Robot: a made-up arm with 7 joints.
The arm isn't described. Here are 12 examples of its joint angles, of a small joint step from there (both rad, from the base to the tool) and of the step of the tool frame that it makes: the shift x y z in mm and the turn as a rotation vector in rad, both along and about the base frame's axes.
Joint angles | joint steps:
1: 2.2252 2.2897 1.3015 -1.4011 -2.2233 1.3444 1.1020 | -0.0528 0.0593 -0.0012 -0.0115 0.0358 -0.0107 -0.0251
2: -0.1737 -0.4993 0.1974 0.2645 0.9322 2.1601 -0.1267 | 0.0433 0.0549 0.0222 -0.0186 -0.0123 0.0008 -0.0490
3: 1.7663 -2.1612 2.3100 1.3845 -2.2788 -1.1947 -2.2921 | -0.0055 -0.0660 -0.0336 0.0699 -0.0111 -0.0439 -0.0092
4: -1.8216 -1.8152 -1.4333 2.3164 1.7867 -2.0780 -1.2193 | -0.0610 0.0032 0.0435 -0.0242 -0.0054 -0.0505 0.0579
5: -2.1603 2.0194 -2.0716 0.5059 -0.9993 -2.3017 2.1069 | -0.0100 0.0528 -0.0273 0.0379 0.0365 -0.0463 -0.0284
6: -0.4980 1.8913 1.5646 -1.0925 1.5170 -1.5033 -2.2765 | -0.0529 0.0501 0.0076 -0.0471 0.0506 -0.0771 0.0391
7: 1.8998 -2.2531 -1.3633 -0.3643 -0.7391 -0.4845 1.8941 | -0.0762 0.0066 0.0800 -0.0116 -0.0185 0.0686 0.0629
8: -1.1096 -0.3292 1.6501 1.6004 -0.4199 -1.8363 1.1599 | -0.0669 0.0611 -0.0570 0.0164 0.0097 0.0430 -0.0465
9: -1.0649 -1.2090 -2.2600 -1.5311 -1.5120 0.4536 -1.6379 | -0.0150 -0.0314 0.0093 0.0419 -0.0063 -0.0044 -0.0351
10: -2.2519 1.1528 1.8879 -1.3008 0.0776 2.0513 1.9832 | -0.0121 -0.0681 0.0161 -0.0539 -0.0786 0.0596 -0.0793
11: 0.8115 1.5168 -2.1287 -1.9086 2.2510 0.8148 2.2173 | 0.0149 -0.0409 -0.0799 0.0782 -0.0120 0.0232 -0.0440
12: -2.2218 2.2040 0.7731 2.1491 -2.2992 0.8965 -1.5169 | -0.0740 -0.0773 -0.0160 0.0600 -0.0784 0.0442 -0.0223
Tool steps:
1: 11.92 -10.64 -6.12 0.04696 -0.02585 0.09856
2: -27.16 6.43 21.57 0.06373 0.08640 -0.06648
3: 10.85 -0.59 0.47 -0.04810 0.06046 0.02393
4: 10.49 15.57 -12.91 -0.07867 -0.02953 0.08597
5: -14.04 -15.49 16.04 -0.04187 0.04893 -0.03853
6: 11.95 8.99 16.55 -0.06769 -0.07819 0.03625
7: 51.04 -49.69 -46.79 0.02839 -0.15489 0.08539
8: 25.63 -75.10 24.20 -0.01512 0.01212 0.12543
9: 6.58 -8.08 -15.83 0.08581 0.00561 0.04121
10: 42.73 -31.25 17.69 0.09972 0.20598 0.00162
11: -24.26 -5.31 35.37 -0.01927 -0.09493 -0.07477
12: -26.19 15.91 -8.53 0.00802 0.05939 0.18086
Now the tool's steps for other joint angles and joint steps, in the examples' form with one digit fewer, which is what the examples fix.
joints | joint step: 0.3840 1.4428 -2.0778 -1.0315 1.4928 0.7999 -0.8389 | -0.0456 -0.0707 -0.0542 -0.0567 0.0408 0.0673 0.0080
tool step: 37.7 6.4 -24.3 0.0631 -0.0076 0.0174
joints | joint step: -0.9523 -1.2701 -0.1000 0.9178 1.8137 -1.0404 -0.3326 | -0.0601 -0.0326 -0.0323 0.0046 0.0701 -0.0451 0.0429
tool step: -25.7 26.4 22.9 0.0497 -0.0756 0.1225
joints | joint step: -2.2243 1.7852 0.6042 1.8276 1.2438 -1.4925 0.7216 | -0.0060 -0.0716 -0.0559 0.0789 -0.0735 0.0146 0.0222
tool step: 24.8 9.7 -22.6 0.0498 0.0281 0.0617
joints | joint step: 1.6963 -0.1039 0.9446 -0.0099 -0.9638 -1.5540 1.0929 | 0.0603 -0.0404 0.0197 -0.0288 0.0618 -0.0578 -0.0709
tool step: 0.3 -36.1 -20.9 -0.1126 0.0480 0.0040
